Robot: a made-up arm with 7 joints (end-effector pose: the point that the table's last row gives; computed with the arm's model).
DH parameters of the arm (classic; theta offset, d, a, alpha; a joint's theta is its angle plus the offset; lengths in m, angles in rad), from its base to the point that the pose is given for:
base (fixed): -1.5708 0.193 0 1.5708
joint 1: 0 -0.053 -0.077 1.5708
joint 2: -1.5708 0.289 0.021 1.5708
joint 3: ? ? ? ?
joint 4: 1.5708 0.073 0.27 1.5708
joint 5: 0 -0.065 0.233 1.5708
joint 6: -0.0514 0 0.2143 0
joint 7: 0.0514 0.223 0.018 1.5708
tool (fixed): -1.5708 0.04 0 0
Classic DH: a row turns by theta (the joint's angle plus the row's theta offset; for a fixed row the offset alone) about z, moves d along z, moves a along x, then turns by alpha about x.
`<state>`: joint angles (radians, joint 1 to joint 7).
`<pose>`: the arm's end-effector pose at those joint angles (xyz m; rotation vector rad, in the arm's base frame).
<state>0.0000 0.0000 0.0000 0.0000 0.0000 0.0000 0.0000</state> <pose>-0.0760 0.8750 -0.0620 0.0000 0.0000 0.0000</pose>
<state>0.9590 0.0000 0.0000 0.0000 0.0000 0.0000 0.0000</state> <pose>-0.0760 0.2938 -0.6698 -0.9590 0.0000 0.0000</pose>
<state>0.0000 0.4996 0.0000 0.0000 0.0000 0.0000 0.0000</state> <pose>0.3221 0.8393 -0.0620 0.0000 0.0000 -0.4996</pose>
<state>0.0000 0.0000 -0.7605 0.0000 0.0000 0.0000 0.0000</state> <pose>-0.0581 0.8750 -0.1747 0.0000 -0.7605 0.0000</pose>
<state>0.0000 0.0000 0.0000 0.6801 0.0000 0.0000 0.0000</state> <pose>-0.0760 0.6385 0.3744 0.6801 0.0000 0.0000</pose>
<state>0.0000 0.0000 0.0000 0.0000 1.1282 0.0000 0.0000</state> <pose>0.4717 0.8107 -0.0620 0.0000 0.0000 -1.1282</pose>
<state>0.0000 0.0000 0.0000 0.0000 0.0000 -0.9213 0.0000</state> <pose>-0.0760 0.7427 0.1026 0.9213 0.0000 0.0000</pose>
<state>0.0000 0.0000 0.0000 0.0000 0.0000 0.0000 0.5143</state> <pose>-0.0760 0.8924 -0.0760 -0.5143 0.0000 0.0000</pose>
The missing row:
joint 3: 1.5708 0.063 0.082 1.5708
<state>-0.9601 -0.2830 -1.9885 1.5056 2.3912 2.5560 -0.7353</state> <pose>-0.3247 0.1852 0.2465 0.6781 0.2086 0.4241</pose>
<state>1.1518 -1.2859 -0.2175 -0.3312 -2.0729 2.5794 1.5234</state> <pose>0.0141 -0.2504 -0.2668 -0.6557 3.0312 -0.1773</pose>
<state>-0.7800 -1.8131 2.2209 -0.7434 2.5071 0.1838 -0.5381</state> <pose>-0.0104 0.2717 -0.4822 -0.5276 -1.3557 0.0769</pose>
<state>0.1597 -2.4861 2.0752 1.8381 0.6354 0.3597 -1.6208</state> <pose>-0.2414 0.3841 -0.5799 -0.1211 0.4194 -0.8135</pose>
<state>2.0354 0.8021 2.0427 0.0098 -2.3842 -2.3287 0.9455</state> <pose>0.2052 -0.5450 0.3196 1.5820 0.8446 -0.0676</pose>
